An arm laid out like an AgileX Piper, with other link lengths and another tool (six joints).
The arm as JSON. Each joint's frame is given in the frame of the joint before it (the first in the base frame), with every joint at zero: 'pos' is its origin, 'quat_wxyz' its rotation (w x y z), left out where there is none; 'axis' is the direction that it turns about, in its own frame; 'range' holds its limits. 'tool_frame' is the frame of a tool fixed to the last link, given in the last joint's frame.
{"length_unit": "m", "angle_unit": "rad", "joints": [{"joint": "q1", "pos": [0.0, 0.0, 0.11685], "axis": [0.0, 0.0, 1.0], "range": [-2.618, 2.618]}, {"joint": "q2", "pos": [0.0, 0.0, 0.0], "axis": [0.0, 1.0, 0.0], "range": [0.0, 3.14]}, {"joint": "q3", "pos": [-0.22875, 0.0, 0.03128], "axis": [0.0, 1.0, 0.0], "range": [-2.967, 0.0]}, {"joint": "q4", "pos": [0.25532, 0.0, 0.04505], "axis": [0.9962, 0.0, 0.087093], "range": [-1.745, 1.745]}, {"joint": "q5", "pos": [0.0, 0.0, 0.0], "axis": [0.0, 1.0, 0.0], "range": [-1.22, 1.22]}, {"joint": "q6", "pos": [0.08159, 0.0, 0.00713], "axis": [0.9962, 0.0, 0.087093], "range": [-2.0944, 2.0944]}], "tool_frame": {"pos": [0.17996, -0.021, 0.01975], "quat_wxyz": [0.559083, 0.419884, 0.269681, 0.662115]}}
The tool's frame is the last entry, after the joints.
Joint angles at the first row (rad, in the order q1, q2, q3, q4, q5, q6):
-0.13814, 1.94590, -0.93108, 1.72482, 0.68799, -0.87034
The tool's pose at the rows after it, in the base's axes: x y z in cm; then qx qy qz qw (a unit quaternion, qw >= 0):
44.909, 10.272, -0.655, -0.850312, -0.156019, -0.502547, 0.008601
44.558, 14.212, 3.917, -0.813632, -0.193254, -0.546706, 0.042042
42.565, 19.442, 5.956, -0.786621, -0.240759, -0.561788, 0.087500
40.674, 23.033, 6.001, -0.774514, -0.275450, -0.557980, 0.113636
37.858, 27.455, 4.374, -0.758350, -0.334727, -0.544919, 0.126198
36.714, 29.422, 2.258, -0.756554, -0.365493, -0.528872, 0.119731
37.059, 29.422, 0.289, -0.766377, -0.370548, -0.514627, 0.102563
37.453, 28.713, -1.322, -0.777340, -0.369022, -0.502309, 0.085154
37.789, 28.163, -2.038, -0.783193, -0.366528, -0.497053, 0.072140
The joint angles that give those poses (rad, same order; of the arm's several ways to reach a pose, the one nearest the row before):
-0.12545, 1.87964, -0.93107, 1.72482, 0.71595, -0.88144
-0.06701, 1.79609, -0.93106, 1.72366, 0.78295, -0.88851
0.03049, 1.76461, -0.93108, 1.72006, 0.83305, -0.88978
0.11360, 1.76522, -0.93110, 1.71752, 0.84024, -0.89088
0.24474, 1.79036, -0.93337, 1.71299, 0.79913, -0.92421
0.32083, 1.83584, -0.95247, 1.71021, 0.74348, -0.93774
0.34229, 1.88200, -0.97418, 1.71138, 0.69243, -0.93777
0.34354, 1.91095, -0.97987, 1.71227, 0.65275, -0.93778
0.34352, 1.91995, -0.98072, 1.71455, 0.62426, -0.93779

